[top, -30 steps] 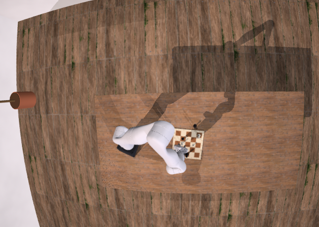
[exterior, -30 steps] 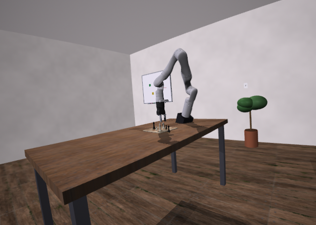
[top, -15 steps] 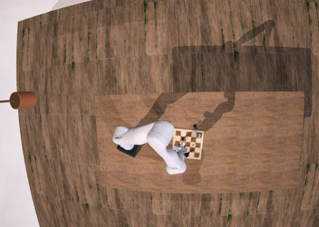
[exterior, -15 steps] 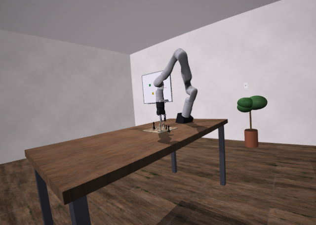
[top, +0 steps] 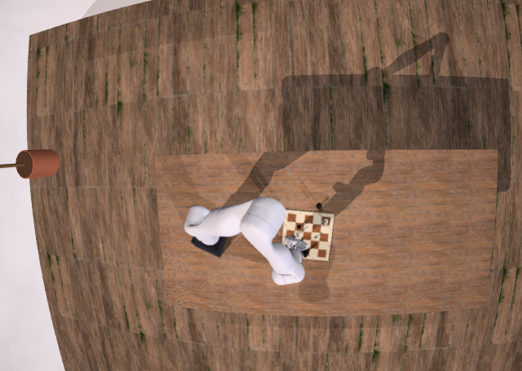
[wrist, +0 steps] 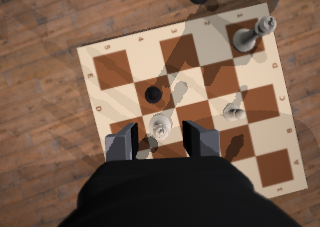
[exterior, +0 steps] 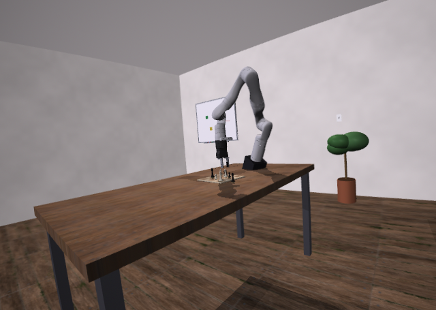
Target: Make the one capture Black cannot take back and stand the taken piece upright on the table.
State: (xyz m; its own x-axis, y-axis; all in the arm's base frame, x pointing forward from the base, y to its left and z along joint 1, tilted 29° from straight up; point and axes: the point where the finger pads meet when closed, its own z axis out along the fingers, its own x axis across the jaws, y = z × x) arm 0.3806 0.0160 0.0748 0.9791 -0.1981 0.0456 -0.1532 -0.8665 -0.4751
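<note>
My gripper is now 4 cm to the right of the black pawn and 6 cm above it. From my hand the other things lie so: chessboard: 4 cm ahead, 8 cm below; white pawn: 8 cm ahead, 6 cm below; tall black piece: 5 cm ahead, 8 cm to the right, 5 cm below.
</note>
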